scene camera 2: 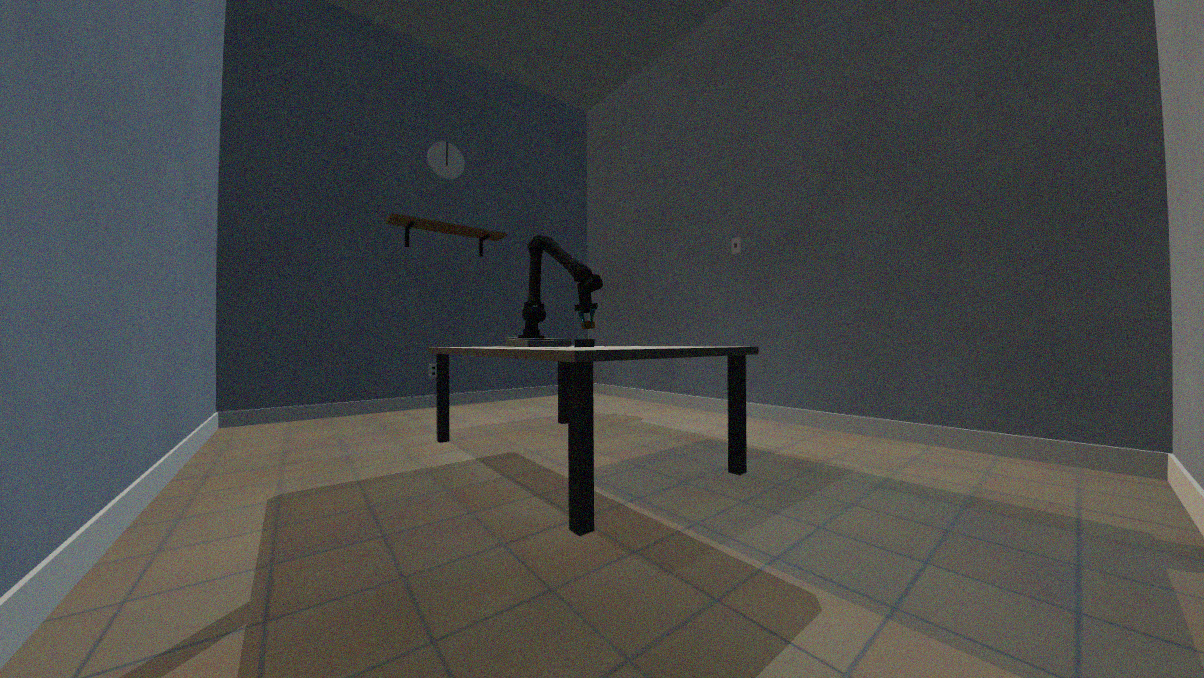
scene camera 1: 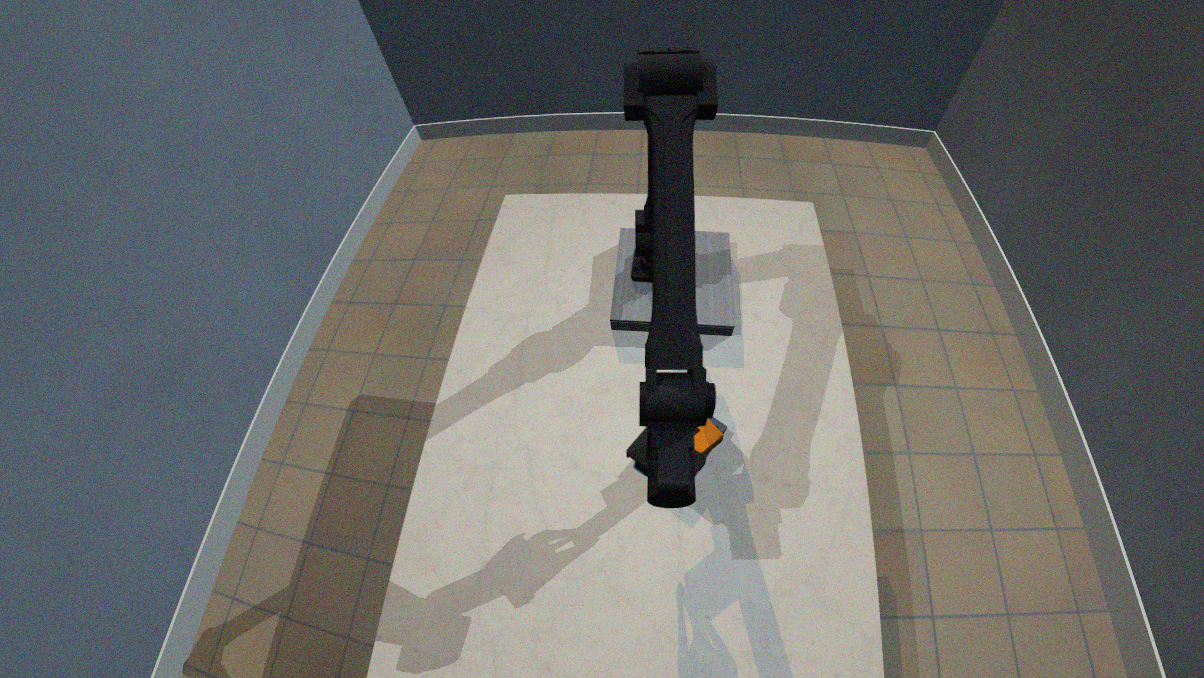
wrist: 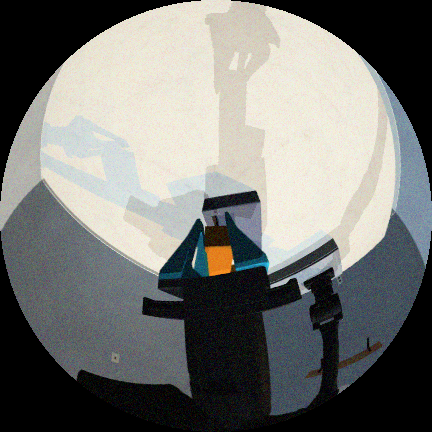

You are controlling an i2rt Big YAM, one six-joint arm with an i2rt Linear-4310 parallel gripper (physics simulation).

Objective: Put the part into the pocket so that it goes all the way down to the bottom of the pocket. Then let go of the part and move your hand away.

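Places are measured from the arm's base along level axes (x ahead, y left, z up), in centimetres.
Pixels of known places: gripper, fingertip midpoint: (scene camera 2: 588, 327) (wrist: 213, 218); arm's base at its link origin: (scene camera 2: 531, 338) (wrist: 318, 277).
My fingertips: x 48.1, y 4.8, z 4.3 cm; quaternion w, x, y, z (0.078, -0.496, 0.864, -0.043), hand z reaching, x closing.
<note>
Ahead of a thing's pixels: the offset from my fingertips to its top centre.
The orange part {dy +3.3, dx -6.2, dz +3.0 cm} (scene camera 1: 707, 436) (scene camera 2: 588, 324) (wrist: 219, 260) is held between the teal fingers of my gripper (scene camera 2: 587, 319) (wrist: 213, 218). My gripper is shut on it. The grey pocket block {dy +3.7, dx -9.0, dz -5.3 cm} (scene camera 2: 583, 342) (wrist: 254, 227) stands on the table. In scene camera 2 the part hangs above the block with a gap between them. In the wrist view the block lies beyond the fingertips, partly covered by the fingers and part, and most of the pocket opening is hidden. In scene camera 1 my wrist hides the fingers and most of the block.
The pale table (scene camera 1: 522, 353) (scene camera 2: 674, 351) (wrist: 150, 100) carries the arm's grey base plate (scene camera 1: 716, 303) (scene camera 2: 539, 341) (wrist: 305, 262) behind the block. The arm (scene camera 1: 671, 210) (scene camera 2: 562, 256) reaches forward from it. A wall shelf (scene camera 2: 446, 227) (wrist: 357, 357) is far behind the arm.
</note>
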